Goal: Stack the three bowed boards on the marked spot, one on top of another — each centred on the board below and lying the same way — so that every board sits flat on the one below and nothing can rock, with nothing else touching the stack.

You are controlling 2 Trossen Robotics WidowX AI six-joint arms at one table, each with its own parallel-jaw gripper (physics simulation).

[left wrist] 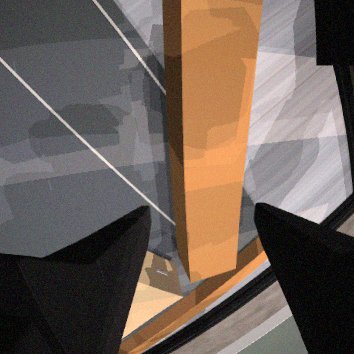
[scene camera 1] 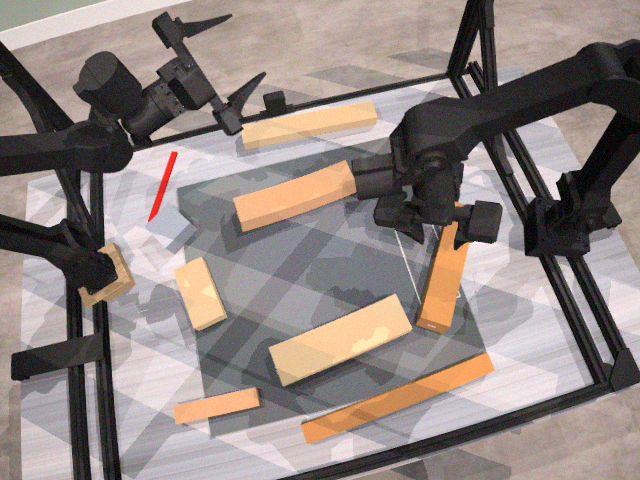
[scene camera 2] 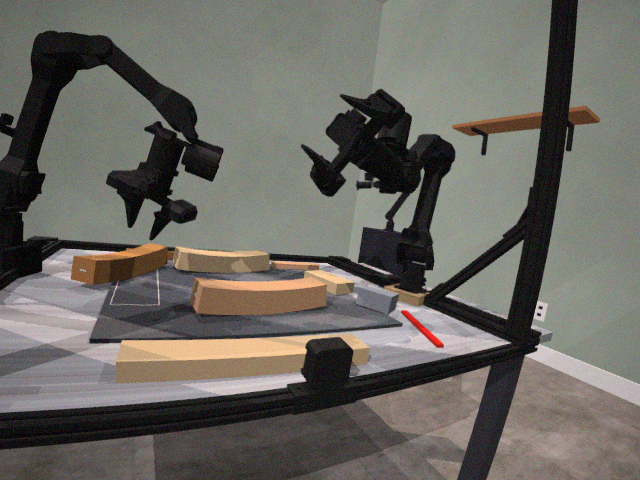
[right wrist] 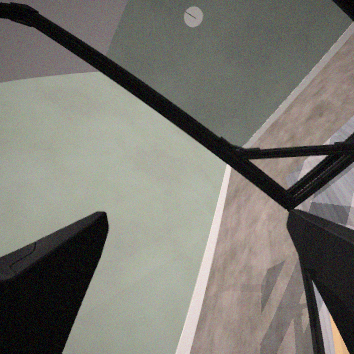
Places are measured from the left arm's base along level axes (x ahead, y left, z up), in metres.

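Pixels of known places: left gripper, fingertip midpoint: (left wrist: 202, 212) (scene camera 1: 439, 245) (scene camera 2: 140, 233); right gripper, fingertip midpoint: (scene camera 1: 249, 44) (scene camera 2: 321, 121) (right wrist: 198, 219); left arm's base at its link origin: (scene camera 1: 562, 223) (scene camera 2: 1, 243); right arm's base at its link origin: (scene camera 1: 98, 274) (scene camera 2: 410, 289).
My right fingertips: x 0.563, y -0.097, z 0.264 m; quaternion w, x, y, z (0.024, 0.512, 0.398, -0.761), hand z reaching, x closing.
Observation:
For each thing: its top centre in the pictures, then the offset to it from my right fingertips. Level surfaces: height alone.
- orange bowed board at its top centre: (left wrist: 221, 170) (scene camera 1: 451, 258) (scene camera 2: 126, 250) dz -0.264, dx -0.355, dy +0.193 m
- salmon bowed board at its top centre: (scene camera 2: 263, 281) (scene camera 1: 295, 189) dz -0.264, dx -0.056, dy +0.088 m
- pale bowed board at its top centre: (scene camera 1: 341, 337) (scene camera 2: 223, 250) dz -0.265, dx -0.178, dy +0.354 m
- dark mat at its surface level: dz -0.315 m
- long pale block at its top centre: (scene camera 2: 255, 347) (right wrist: 347, 326) (scene camera 1: 308, 120) dz -0.297, dx -0.049, dy -0.104 m
- short pale block at its top centre: (scene camera 1: 197, 291) (scene camera 2: 329, 276) dz -0.288, dx +0.094, dy +0.305 m
- grey block at its top centre: (scene camera 1: 166, 223) (scene camera 2: 379, 288) dz -0.276, dx +0.187, dy +0.183 m
- red stick at its top centre: (scene camera 2: 420, 325) (scene camera 1: 162, 185) dz -0.315, dx +0.245, dy +0.080 m
- small orange strip at its top centre: (scene camera 1: 215, 405) (scene camera 2: 295, 263) dz -0.299, dx +0.019, dy +0.494 m
- long orange strip at its top centre: (left wrist: 189, 317) (scene camera 1: 400, 397) dz -0.293, dx -0.286, dy +0.436 m
An orange bowed board (scene camera 1: 443, 291) (scene camera 2: 124, 264) (left wrist: 215, 115) lies over the right part of the white outlined spot (scene camera 1: 406, 262) (scene camera 2: 135, 304) (left wrist: 55, 111) and the mat's edge in scene camera 1, off the outline's centre. My left gripper (scene camera 1: 439, 243) (scene camera 2: 141, 231) (left wrist: 202, 212) is open above it, fingers on either side in the wrist view, holding nothing. A salmon bowed board (scene camera 1: 294, 196) (scene camera 2: 258, 298) and a pale bowed board (scene camera 1: 341, 339) (scene camera 2: 222, 260) lie apart on the mat. My right gripper (scene camera 1: 247, 45) (scene camera 2: 322, 120) (right wrist: 198, 219) is wide open, empty, high beyond the table edge.
Around the dark mat (scene camera 1: 279, 263) (scene camera 2: 227, 328) lie a long pale block (scene camera 1: 310, 125) (scene camera 2: 206, 360), a short pale block (scene camera 1: 200, 294) (scene camera 2: 328, 282), a grey block (scene camera 1: 169, 225) (scene camera 2: 376, 299), a red stick (scene camera 1: 164, 186) (scene camera 2: 422, 328), a small orange strip (scene camera 1: 217, 405) and a long orange strip (scene camera 1: 398, 398).

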